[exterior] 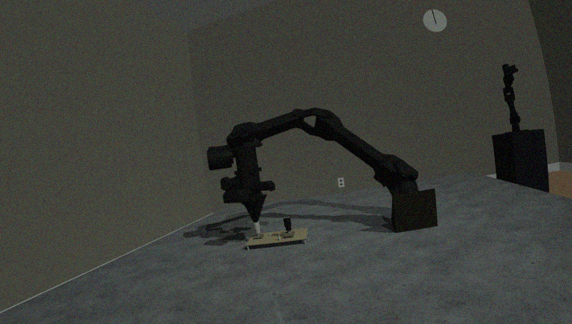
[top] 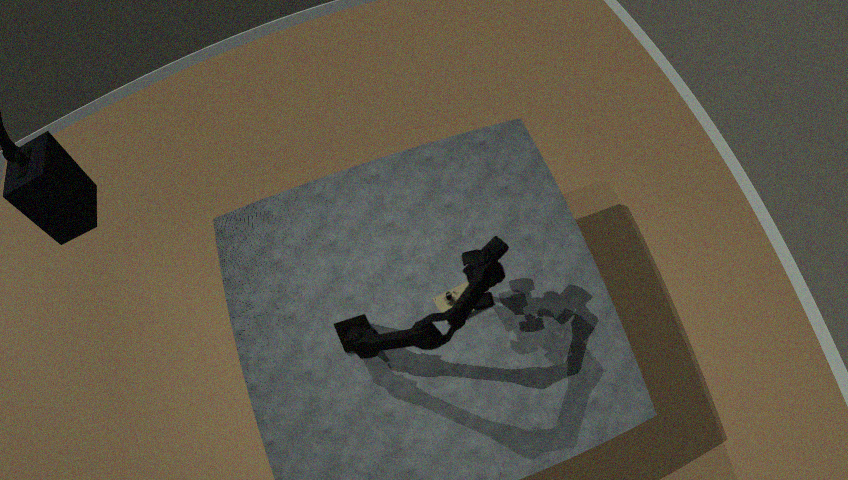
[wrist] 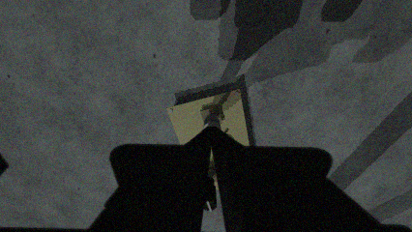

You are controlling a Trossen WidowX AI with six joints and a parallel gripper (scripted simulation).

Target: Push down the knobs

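Now: gripper tip 1 cm above the light grey knob. Round my gripper tip: dark knob 9 cm behind, 2 cm to the left, 1 cm below.
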